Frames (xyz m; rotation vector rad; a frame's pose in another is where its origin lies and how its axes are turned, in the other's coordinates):
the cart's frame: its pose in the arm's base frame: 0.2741 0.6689 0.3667 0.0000 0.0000 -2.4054
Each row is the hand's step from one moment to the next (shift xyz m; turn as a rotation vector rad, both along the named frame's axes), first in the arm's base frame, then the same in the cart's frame.
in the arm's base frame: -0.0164 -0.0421 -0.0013 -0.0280 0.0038 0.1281
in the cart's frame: 0.0404 0.0202 -0.0013 0.0182 -0.0216 0.1281
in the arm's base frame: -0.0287 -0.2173 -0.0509 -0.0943 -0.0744 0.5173
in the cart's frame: 0.1672 0.1418 -0.0509 0.1198 -0.0082 0.5173
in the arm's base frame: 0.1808 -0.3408 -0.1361 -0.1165 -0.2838 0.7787
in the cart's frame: 0.0949 0.3739 -0.1361 0.2769 0.1321 0.7787
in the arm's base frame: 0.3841 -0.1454 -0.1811 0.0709 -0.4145 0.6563
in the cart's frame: -0.1870 0.3657 -0.1811 0.2258 0.3548 0.6563
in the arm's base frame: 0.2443 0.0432 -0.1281 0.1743 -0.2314 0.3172
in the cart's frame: -0.2100 0.1320 -0.1281 0.0262 0.2885 0.3172
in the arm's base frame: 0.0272 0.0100 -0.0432 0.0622 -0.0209 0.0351
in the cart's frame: -0.0269 0.0109 -0.0432 -0.0321 0.0573 0.0351
